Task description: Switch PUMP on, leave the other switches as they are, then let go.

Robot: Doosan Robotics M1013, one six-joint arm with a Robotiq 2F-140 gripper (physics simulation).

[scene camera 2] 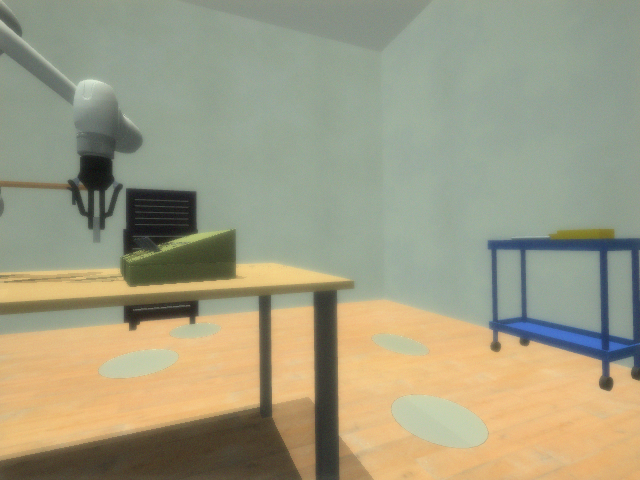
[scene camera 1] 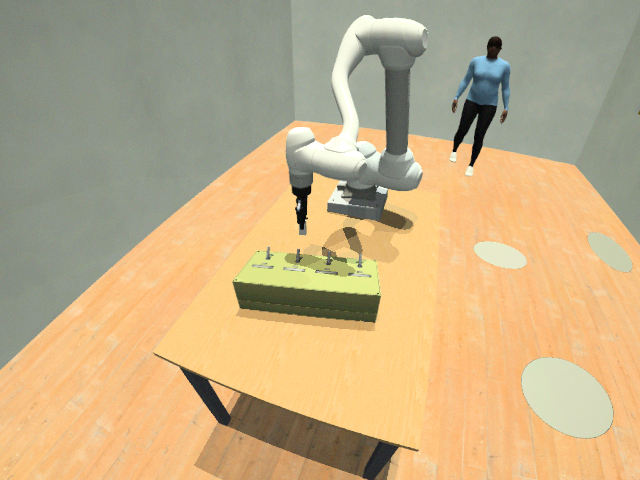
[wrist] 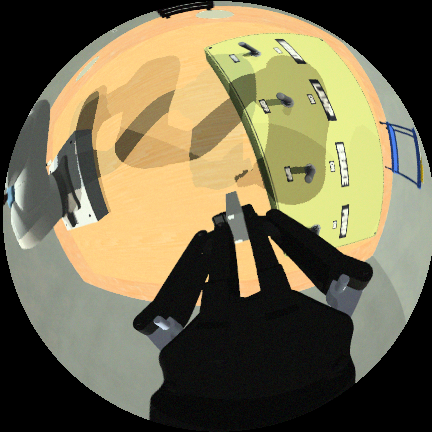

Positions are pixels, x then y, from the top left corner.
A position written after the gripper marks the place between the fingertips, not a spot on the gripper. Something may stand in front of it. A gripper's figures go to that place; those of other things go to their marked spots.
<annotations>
The gripper (scene camera 2: 96,242): 109 cm from the lens. A yellow-green switch box (scene camera 2: 208,256): 94 cm from the lens.
</annotations>
